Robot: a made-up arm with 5 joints.
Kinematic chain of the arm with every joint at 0, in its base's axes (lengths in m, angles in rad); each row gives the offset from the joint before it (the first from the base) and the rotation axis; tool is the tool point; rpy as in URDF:
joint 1: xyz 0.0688 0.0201 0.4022 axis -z
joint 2: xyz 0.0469 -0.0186 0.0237 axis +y
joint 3: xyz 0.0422 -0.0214 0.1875 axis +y
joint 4: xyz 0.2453 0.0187 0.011 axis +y
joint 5: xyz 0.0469 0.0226 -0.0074 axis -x
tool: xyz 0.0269 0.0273 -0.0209 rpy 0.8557 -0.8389 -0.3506
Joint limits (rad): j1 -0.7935..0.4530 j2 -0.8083..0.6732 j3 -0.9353..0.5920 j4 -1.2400..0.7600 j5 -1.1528..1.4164
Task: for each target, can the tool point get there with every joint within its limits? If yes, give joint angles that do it. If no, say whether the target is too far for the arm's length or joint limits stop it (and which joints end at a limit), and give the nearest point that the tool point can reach.
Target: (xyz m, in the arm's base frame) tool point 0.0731 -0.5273 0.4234
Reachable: no: joint limits stop it (at a limit: joint 1, joint 3, joint 4, joint 5) | nearest point 0.3130 -0.1156 0.4229 | short by 0.476 m
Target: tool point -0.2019 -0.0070 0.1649
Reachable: no: joint limits stop it (at a limit: joint 1, joint 2, joint 3, joint 4) | nearest point 0.2076 0.1839 0.2661 | short by 0.463 m
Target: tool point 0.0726 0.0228 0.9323
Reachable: yes | joints -0.4094 -0.6143 -0.8067 -0.6005 0.9279
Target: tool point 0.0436 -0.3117 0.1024
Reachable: no: joint limits stop it (at a limit: joint 1, joint 2, joint 3, joint 5) | nearest point 0.2705 -0.0949 0.2491 | short by 0.346 m
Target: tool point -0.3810 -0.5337 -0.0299
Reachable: no: too far | nearest point 0.2562 -0.0880 0.2646 | short by 0.832 m
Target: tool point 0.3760 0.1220 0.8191
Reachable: yes | joints -0.3413 -0.1235 -0.4274 -0.8193 1.1547
